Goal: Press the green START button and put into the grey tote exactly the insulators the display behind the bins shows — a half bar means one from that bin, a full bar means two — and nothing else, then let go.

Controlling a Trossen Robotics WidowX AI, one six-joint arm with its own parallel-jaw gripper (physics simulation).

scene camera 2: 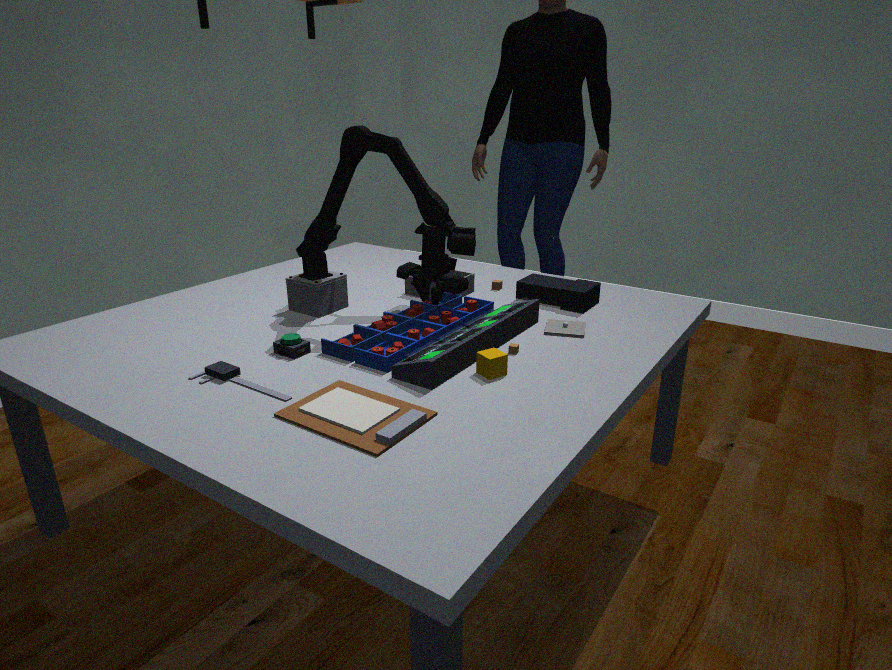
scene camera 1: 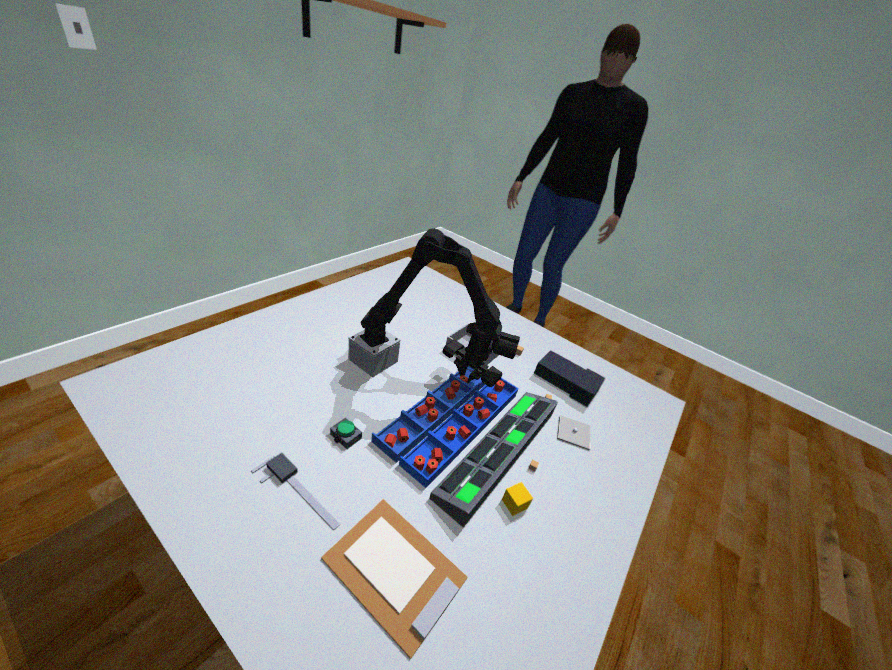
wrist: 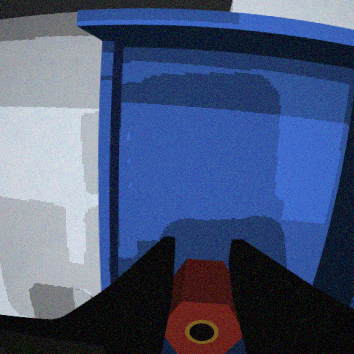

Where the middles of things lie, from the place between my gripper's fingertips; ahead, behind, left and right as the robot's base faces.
Scene:
I see the grey plate (scene camera 1: 581, 438) 330 mm ahead of my hand, 130 mm to the left of it and 10 mm below it. From my hand the other things lie so: green START button (scene camera 2: 290, 345) (410 mm to the right, 30 mm behind, 10 mm above); grey tool (scene camera 1: 280, 466) (570 mm to the right, 40 mm ahead); black box (scene camera 2: 579, 296) (300 mm to the left, 190 mm ahead, 20 mm above).

